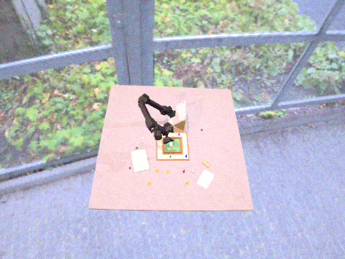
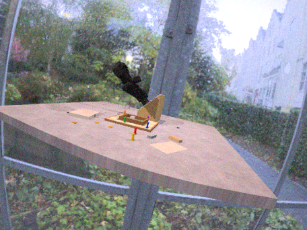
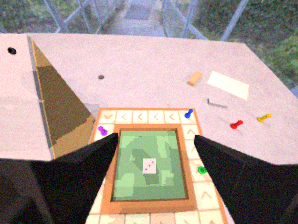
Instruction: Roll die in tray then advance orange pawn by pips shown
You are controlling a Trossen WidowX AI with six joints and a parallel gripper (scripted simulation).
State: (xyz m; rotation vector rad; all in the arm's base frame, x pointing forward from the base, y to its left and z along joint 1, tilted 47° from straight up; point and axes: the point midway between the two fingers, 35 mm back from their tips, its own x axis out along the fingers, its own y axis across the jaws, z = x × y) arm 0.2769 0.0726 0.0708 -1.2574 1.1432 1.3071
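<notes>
Right now the orange pawn is 140 mm below my gripper tip, 130 mm to the right of it and 100 mm behind it. From my gripper tip the other things lie so: white die 140 mm below, 20 mm to the right; green pawn 140 mm below, 120 mm ahead, 10 mm to the right; purple pawn 140 mm below, 120 mm behind, 50 mm to the left.
</notes>
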